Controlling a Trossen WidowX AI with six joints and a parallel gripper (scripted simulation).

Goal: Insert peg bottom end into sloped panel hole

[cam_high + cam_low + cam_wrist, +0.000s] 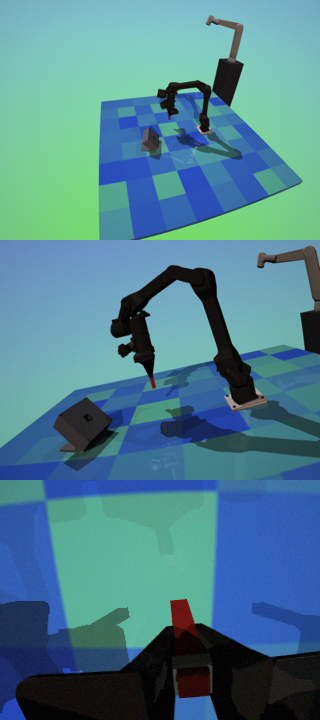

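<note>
My gripper tip is now 21 cm short of the dark sloped panel, 17 cm to the right of it and 5 cm above it. The rest, counted from my gripper tip: square-sided peg 2 cm above.
</note>
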